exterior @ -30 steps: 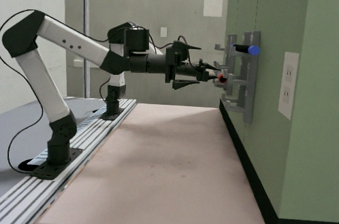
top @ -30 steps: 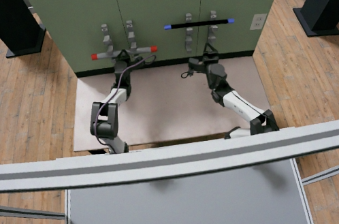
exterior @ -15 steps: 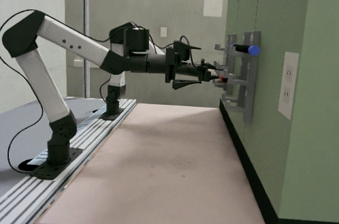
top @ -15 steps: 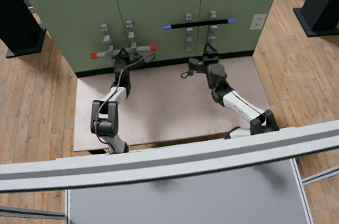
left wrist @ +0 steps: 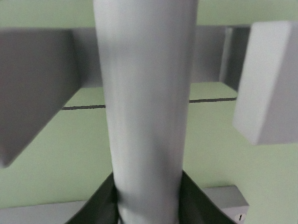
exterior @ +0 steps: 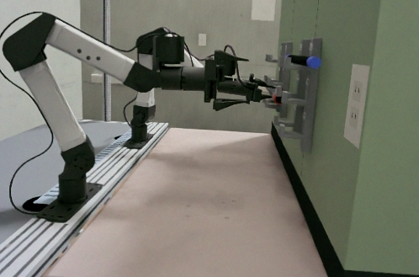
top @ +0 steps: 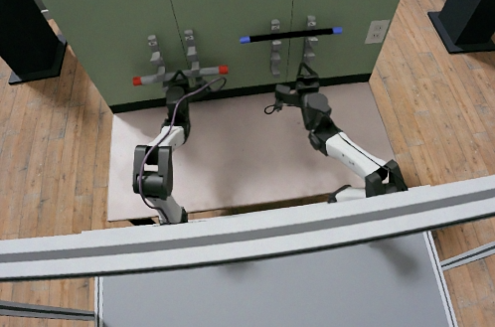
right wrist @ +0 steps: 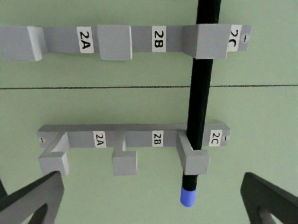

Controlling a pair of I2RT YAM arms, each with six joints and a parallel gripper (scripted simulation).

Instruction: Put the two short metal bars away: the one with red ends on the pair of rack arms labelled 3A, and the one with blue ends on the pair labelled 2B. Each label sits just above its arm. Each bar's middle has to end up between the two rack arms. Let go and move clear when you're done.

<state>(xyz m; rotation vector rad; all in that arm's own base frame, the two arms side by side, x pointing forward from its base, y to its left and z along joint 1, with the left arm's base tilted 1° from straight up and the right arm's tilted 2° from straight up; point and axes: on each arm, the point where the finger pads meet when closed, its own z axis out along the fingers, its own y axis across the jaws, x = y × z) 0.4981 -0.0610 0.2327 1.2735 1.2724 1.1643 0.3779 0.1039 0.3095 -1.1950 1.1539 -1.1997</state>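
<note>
The blue-ended black bar is 13 cm ahead of my right hand, 5 cm above it and 1 cm to the left of it. Also, from my right hand: green wall 27 cm ahead, 19 cm to the left, 15 cm above; red-ended grey bar 40 cm to the left, 11 cm ahead, 7 cm below; outlet plate 31 cm to the right, 16 cm ahead.
</note>
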